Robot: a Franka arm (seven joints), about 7 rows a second.
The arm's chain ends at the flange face. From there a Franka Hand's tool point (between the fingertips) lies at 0.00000 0.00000 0.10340 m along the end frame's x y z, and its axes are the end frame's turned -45 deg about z.
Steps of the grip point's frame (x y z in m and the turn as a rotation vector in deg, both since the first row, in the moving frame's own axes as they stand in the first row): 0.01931 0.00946 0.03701 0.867 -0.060 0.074; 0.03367 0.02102 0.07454 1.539 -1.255 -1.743; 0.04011 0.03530 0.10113 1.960 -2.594 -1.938; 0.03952 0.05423 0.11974 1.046 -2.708 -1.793; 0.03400 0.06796 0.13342 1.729 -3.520 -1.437; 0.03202 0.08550 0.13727 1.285 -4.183 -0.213
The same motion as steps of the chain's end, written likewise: 0.02153 -0.00593 0.03702 0.571 -0.655 0.074; 0.04224 -0.00864 0.07460 0.201 -1.976 -1.743; 0.05912 -0.00431 0.10130 -0.448 -3.220 -1.938; 0.07105 0.00821 0.11987 -1.175 -2.654 -1.793; 0.07876 0.02165 0.13366 -1.266 -3.712 -1.437; 0.09006 0.03411 0.13757 -2.049 -3.866 -0.213
